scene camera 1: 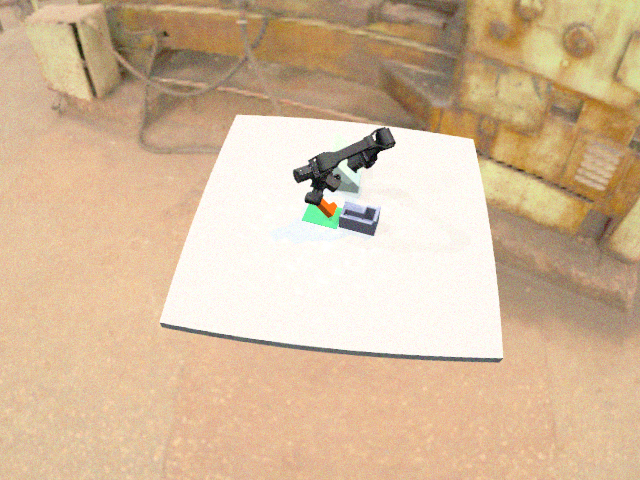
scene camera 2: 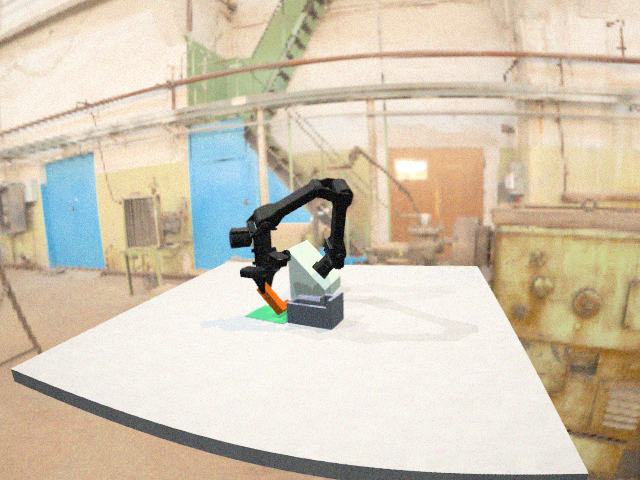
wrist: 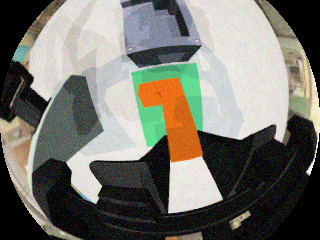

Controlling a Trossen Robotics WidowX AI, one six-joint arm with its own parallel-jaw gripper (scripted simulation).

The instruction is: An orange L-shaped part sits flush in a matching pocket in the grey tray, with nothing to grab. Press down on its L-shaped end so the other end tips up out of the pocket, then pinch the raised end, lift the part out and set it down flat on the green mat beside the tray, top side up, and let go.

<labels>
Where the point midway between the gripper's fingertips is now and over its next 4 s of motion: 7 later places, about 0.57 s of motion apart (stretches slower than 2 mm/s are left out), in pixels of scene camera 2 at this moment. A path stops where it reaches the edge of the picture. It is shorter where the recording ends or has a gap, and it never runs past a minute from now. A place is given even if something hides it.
The gripper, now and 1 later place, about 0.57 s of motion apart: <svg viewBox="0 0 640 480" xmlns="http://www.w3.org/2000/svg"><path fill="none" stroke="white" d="M266 292L263 269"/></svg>
</labels>
